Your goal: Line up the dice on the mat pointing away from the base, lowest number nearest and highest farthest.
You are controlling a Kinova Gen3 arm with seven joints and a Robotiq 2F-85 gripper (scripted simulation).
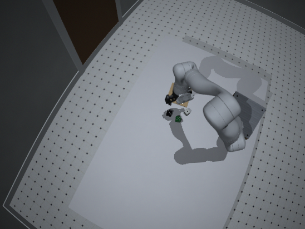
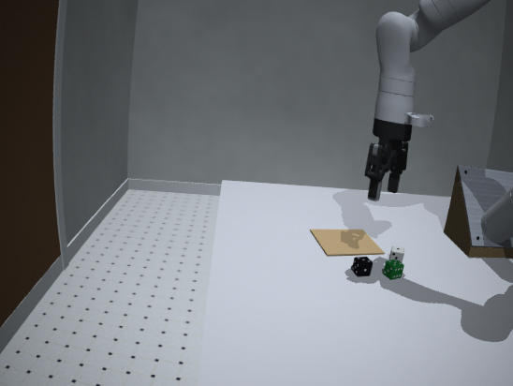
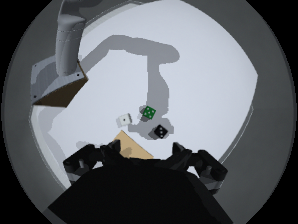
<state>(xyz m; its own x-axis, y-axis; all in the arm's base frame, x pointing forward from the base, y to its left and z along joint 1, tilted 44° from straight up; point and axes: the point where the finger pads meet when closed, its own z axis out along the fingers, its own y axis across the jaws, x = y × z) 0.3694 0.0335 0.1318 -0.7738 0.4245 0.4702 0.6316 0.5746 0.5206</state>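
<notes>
Now: hand 14 cm above the white die, 7 cm past it and 3 cm to the left of it. The rest, counted from my hand: black die: 14 cm below, 3 cm to the left, 2 cm ahead; then green die: 14 cm below, 4 cm to the left, 4 cm behind; then tan mat: 16 cm below, 12 cm to the right, 3 cm ahead.
</notes>
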